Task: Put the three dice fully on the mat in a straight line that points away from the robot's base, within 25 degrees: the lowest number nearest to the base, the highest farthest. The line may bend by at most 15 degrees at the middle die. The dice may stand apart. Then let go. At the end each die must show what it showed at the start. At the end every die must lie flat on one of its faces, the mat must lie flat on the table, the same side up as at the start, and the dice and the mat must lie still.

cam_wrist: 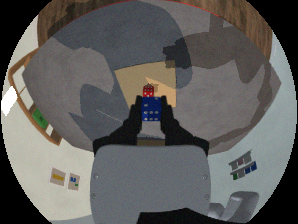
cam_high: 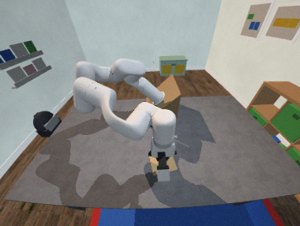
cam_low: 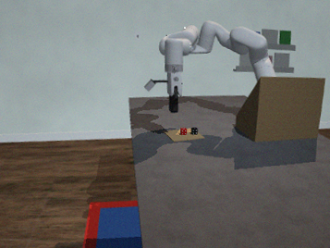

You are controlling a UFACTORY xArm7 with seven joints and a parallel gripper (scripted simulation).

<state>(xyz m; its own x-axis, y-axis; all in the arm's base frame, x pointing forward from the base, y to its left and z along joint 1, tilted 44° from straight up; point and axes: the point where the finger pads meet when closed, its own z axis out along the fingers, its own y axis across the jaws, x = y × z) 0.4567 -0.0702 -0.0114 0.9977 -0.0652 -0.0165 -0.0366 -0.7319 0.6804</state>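
Now: hand 110 mm above the red die, 40 mm past it and 10 mm to the right of it. The rest, counted from my hand: tan mat: 120 mm below, 40 mm behind, 10 mm to the left; then black die: 110 mm below, 90 mm behind, 10 mm to the left; then blue die: 10 mm below.
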